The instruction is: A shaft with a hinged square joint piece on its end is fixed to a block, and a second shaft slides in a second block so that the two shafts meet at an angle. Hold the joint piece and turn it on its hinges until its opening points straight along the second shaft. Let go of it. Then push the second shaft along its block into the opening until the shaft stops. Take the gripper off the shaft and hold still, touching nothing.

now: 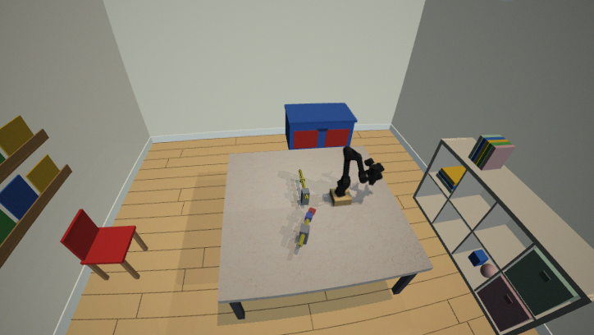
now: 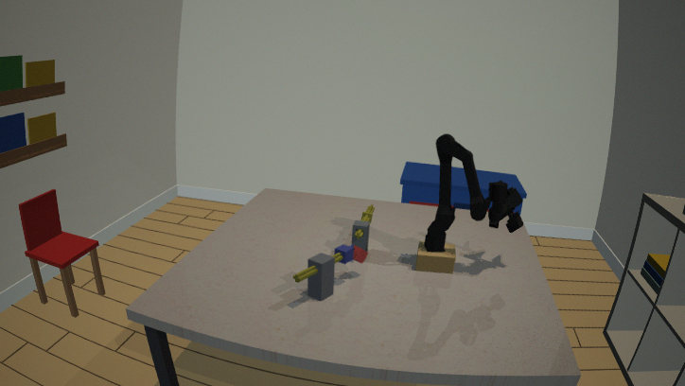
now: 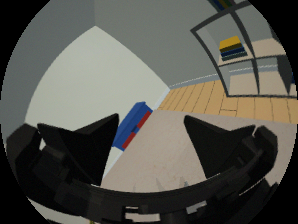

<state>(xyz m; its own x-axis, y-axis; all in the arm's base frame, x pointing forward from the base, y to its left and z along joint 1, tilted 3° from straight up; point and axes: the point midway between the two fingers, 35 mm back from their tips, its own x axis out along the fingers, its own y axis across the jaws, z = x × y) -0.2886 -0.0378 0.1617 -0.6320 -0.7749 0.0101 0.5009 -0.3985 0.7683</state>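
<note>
Right now the red joint piece is 590 mm ahead of my gripper tip, 180 mm to the left of it and 130 mm below it.
</note>
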